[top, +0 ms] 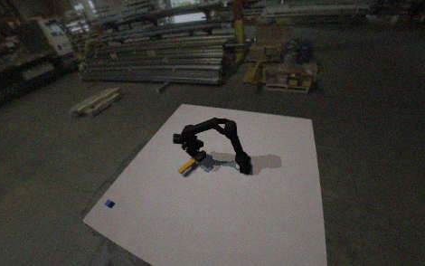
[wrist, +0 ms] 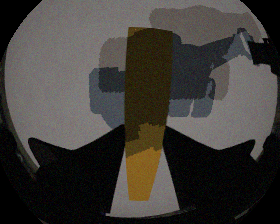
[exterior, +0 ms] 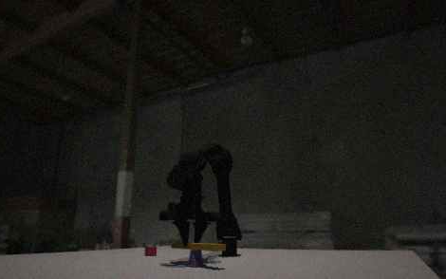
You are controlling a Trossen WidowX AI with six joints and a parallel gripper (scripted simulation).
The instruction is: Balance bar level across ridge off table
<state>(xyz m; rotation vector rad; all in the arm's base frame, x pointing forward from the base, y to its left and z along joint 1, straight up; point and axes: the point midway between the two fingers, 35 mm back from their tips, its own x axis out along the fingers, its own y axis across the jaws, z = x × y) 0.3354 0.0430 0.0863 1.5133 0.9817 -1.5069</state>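
Now: the yellow bar 1 cm ahead of my gripper tip and 3 cm to the left of it. The rest, counted from my gripper tip: small blue cube 40 cm ahead, 46 cm to the left, 4 cm below; small red cube 19 cm behind, 31 cm to the right, 4 cm below.
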